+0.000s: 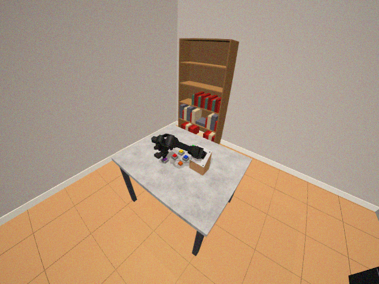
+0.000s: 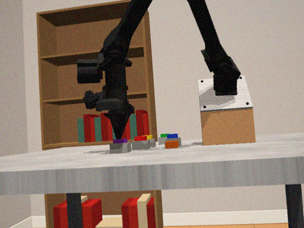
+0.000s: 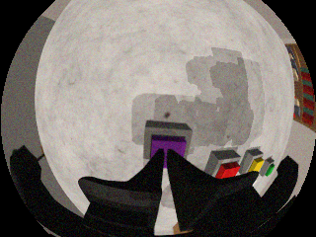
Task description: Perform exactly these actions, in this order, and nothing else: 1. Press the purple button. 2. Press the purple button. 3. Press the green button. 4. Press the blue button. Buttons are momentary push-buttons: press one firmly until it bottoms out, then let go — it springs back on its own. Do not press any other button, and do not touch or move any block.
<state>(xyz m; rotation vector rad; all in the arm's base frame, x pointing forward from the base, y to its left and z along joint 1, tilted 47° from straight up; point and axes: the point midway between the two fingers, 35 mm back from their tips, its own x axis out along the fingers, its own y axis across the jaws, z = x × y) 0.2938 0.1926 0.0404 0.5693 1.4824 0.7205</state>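
Right now the purple button is 1 cm below my gripper tip. The rest, counted from my gripper tip: yellow button 19 cm to the right, 3 cm behind; then red button 10 cm to the right, 4 cm behind; then orange block 13 cm behind, 8 cm to the right, 3 cm below.
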